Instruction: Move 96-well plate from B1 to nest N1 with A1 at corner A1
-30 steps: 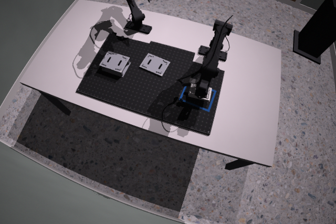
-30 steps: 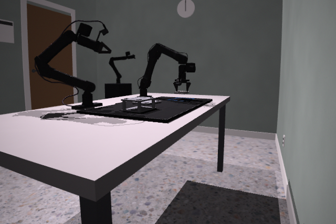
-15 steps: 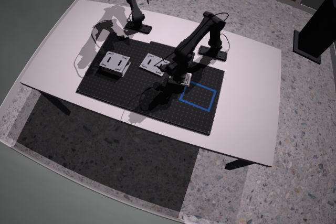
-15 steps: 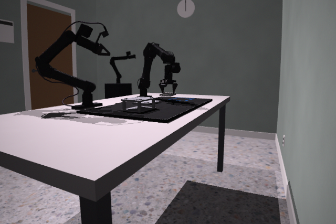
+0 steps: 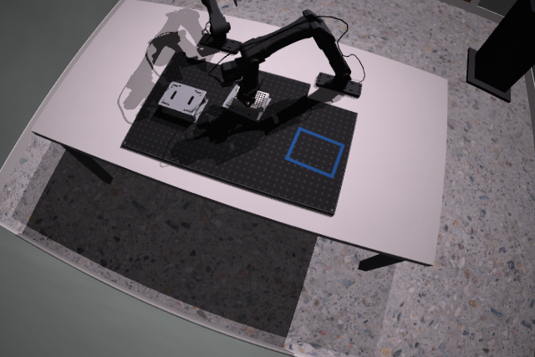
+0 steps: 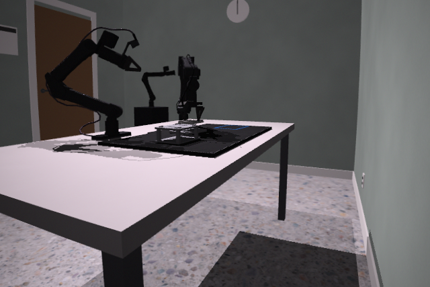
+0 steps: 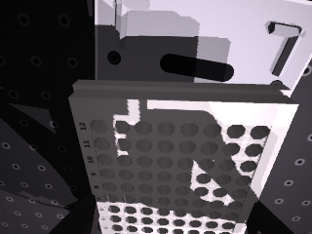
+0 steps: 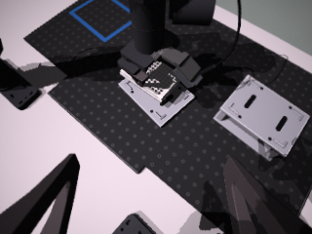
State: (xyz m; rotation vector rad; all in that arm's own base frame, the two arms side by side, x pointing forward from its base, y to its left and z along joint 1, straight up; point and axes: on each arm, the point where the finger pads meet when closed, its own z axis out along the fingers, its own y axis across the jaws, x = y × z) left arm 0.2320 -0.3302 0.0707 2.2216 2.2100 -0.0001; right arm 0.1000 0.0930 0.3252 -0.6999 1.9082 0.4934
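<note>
Right now the 96-well plate is 260 mm below my right hand, 190 mm to the left of it and 180 mm ahead of it. Also, from my right hand: grey plate nest (280 mm ahead, 260 mm below, 60 mm to the right).
</note>
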